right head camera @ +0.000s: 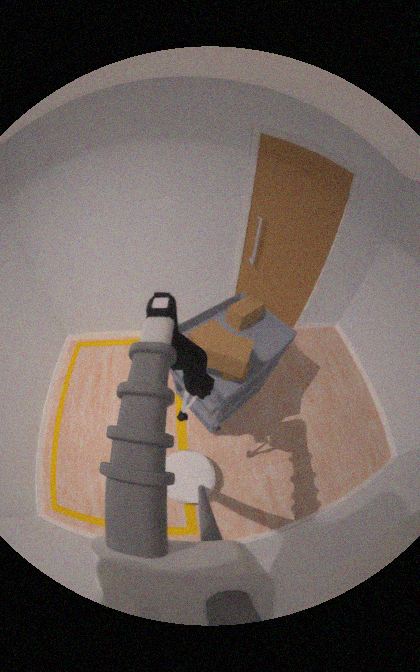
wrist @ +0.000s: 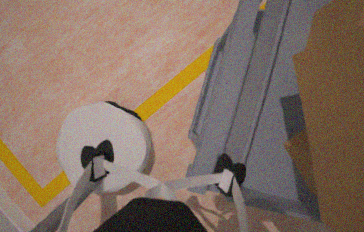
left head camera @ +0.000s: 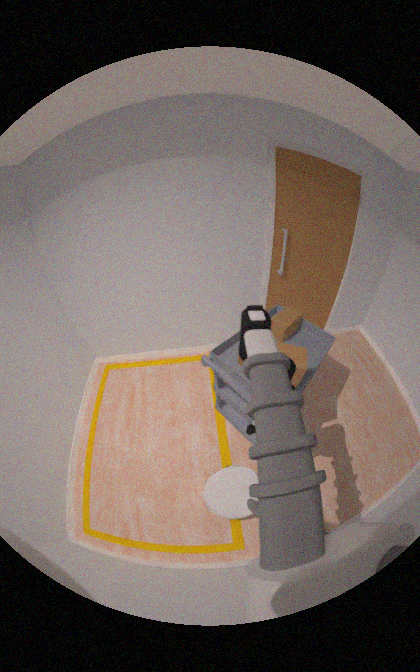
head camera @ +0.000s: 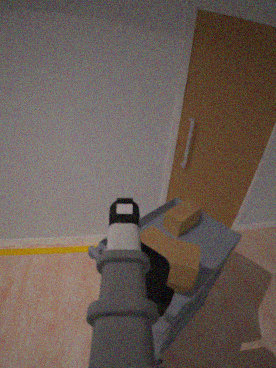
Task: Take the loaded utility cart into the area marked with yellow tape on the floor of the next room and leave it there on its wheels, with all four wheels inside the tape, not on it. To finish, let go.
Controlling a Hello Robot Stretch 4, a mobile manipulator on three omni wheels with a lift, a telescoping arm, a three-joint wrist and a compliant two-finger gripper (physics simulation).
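Frame: origin at the robot's base, x left, y ahead, z down, level; metres.
Seen in the pictures: gripper, between the fingertips: (wrist: 164, 160).
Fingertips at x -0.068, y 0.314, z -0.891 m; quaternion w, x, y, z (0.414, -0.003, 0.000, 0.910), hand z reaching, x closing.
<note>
Offsets run from my fingertips to a thing's top centre.
The grey utility cart (head camera: 220, 245) (left head camera: 320, 341) (right head camera: 276, 331) (wrist: 215, 100) stands upright and turned at an angle, carrying a larger brown box {dz -0.111, dx -0.103, dy +0.206 m} (head camera: 172, 252) (right head camera: 225, 350) (wrist: 340, 100) and a smaller one {dz +0.007, dx -0.282, dy +0.580 m} (head camera: 181, 218) (left head camera: 286, 322) (right head camera: 245, 312). Its left corner overlaps the right line of the yellow tape (head camera: 45, 250) (left head camera: 90, 450) (right head camera: 56, 435) (wrist: 175, 82); much of it lies right of that line. Most wheels are hidden. My gripper (wrist: 164, 160) is open and empty; its right finger is over the cart's near end, its left over the white round object. In the head view the arm hides the fingers.
A white round object (left head camera: 227, 492) (right head camera: 187, 477) (wrist: 75, 125) stands over the tape's right line, near the near right corner. A grey rod (right head camera: 207, 515) reaches it. A brown door (head camera: 225, 100) (left head camera: 315, 225) (right head camera: 295, 225) is in the wall behind the cart. Walls surround the floor.
</note>
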